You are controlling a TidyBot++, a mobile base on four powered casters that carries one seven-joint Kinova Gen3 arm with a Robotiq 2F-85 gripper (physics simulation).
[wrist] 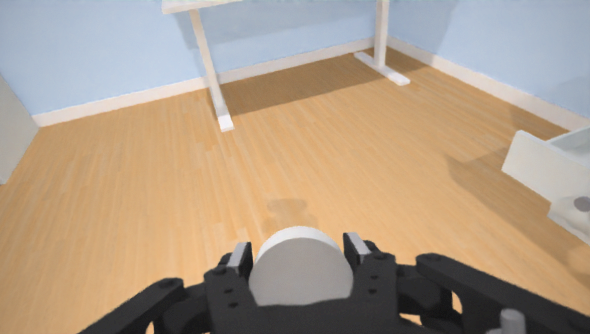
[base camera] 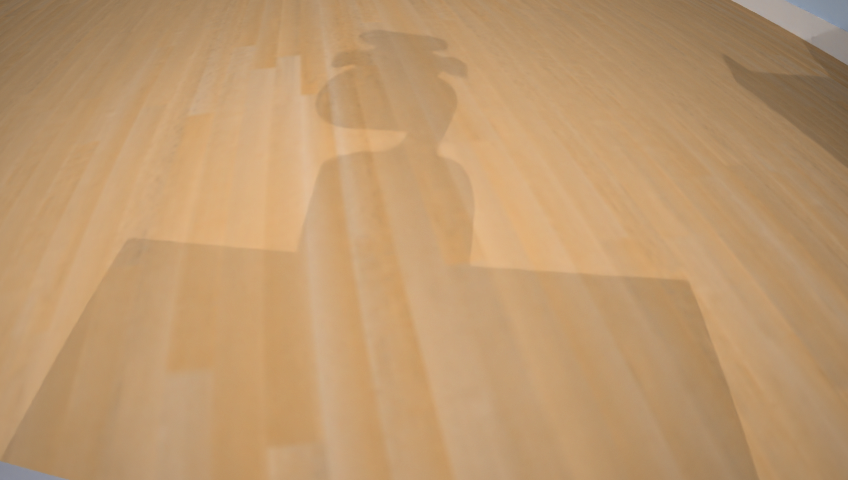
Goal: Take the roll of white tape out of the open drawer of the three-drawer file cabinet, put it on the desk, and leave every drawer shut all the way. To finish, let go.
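In the wrist view my gripper (wrist: 298, 255) is shut on the roll of white tape (wrist: 301, 272), which stands between the two fingertips at the bottom middle, above the floor. The desk (wrist: 175, 6) shows at the top of the wrist view, with part of its white top and two legs, well beyond the gripper. An open white drawer (wrist: 545, 162) of the file cabinet sticks out at the right edge, with part of a round grey knob below its front's top edge. The rest of the cabinet and its other drawers are out of view.
Wooden floor (base camera: 535, 196) (wrist: 150, 165) stretches toward the desk, with the robot's shadow on it. The desk's left foot (wrist: 226, 122) and right foot (wrist: 395, 76) stand near the blue walls. A pale panel (wrist: 12, 130) stands at the left edge.
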